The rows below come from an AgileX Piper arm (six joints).
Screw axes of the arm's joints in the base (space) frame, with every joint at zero. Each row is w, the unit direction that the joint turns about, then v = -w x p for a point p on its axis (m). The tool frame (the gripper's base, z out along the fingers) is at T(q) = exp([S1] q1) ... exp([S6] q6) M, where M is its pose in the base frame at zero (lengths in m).
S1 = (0, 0, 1, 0, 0, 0)
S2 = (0, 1, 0, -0.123, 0, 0)
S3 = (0, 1, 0, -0.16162, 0, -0.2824)
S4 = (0.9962, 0, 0.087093, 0, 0.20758, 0)
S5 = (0, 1, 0, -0.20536, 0, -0.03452)
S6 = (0.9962, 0, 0.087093, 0, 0.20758, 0)
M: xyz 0.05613 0 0.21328 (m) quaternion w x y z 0.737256 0 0.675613 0
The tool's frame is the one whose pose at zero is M.
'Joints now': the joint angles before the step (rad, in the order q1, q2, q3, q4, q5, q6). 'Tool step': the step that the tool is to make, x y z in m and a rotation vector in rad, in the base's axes. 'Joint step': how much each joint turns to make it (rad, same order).
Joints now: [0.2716 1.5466 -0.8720 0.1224 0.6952 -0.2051]
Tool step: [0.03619 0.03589 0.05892 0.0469 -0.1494 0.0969]
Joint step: [0.0746 0.0381 -0.2750 -0.0001 0.0822 -0.0144]
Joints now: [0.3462 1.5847 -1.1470 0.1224 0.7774 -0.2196]
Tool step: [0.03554 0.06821 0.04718 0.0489 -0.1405 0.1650]
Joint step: [0.1344 0.1498 -0.3518 0.0005 0.0568 -0.0280]
